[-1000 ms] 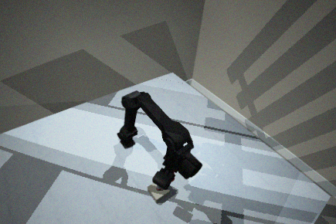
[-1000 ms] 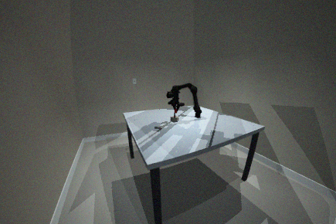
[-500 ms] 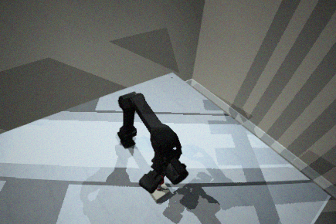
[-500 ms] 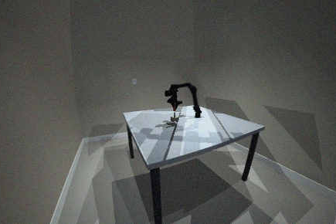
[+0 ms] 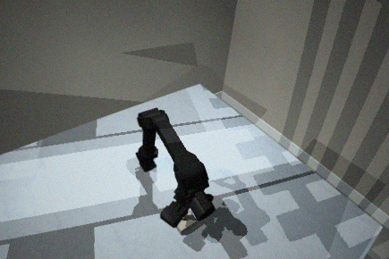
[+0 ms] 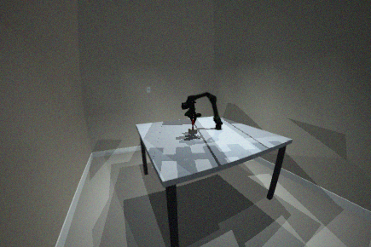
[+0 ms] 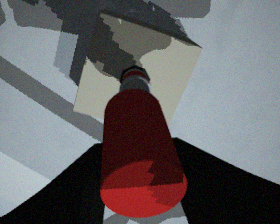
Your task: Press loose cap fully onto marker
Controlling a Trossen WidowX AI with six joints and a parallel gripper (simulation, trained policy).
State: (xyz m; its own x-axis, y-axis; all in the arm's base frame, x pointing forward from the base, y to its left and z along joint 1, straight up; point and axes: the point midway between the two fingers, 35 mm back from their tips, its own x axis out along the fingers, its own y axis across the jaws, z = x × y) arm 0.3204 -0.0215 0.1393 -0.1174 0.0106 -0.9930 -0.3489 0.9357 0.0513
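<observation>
The marker lies 1 cm ahead of my gripper tip and 3 cm below it. The rest, counted from my gripper tip: red cap 1 cm ahead, 1 cm above; beige holder block 1 cm ahead, 9 cm below.
</observation>
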